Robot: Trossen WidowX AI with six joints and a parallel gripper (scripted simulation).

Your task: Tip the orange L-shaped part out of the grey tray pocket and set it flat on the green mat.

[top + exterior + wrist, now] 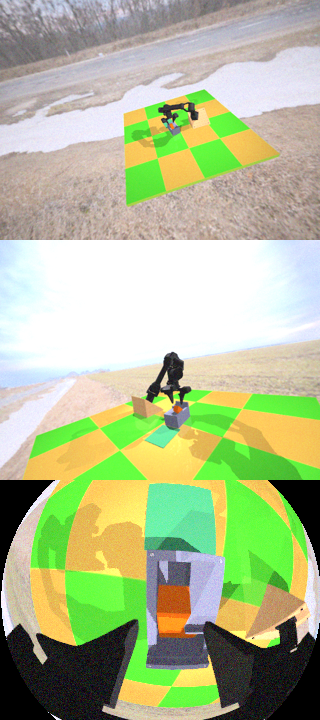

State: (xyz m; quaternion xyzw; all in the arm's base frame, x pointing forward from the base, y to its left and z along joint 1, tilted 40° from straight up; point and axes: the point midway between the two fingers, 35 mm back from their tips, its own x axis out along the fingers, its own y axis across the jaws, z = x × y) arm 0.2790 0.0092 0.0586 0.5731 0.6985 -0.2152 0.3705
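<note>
Right now the orange L-shaped part is 6 cm below my gripper tip, 3 cm to the left of it and 3 cm behind it. Round my gripper tip: green mat (14 cm to the right, 12 cm below, 2 cm ahead).
</note>
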